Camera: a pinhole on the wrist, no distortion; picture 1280 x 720 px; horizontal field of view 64.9 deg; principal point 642.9 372.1 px. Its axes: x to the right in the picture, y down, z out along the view. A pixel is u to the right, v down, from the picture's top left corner.
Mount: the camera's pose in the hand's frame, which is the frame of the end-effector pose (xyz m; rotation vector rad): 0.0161 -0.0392 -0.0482 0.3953 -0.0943 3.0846
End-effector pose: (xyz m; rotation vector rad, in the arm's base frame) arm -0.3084 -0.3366 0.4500 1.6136 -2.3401 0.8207
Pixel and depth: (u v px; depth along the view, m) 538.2 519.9 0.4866
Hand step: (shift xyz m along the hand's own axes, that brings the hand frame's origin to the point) 0.1845 -0.1427 0.4050
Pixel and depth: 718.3 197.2 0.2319
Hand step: 0.0590 -0.0134 0.1824
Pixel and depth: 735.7 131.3 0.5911
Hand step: 0.1171 0.0653 0.5445
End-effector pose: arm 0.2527 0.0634 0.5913 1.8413 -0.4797 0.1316
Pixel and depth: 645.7 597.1 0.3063
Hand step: 0.0896 -0.1271 0.2440
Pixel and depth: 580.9 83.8 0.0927
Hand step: 0.0459 -0.0188 0.0414
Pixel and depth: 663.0 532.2 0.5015
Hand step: 0.1293 -0.1506 0.4342
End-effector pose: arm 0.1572 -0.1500 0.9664 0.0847 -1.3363 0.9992
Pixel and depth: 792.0 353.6 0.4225
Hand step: 0.0619 -0.0571 0.3761
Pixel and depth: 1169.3 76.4 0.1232
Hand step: -0.0139 -0.0095 0.0891
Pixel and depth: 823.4 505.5 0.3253
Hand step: 0.0397 -0.1017 0.2783
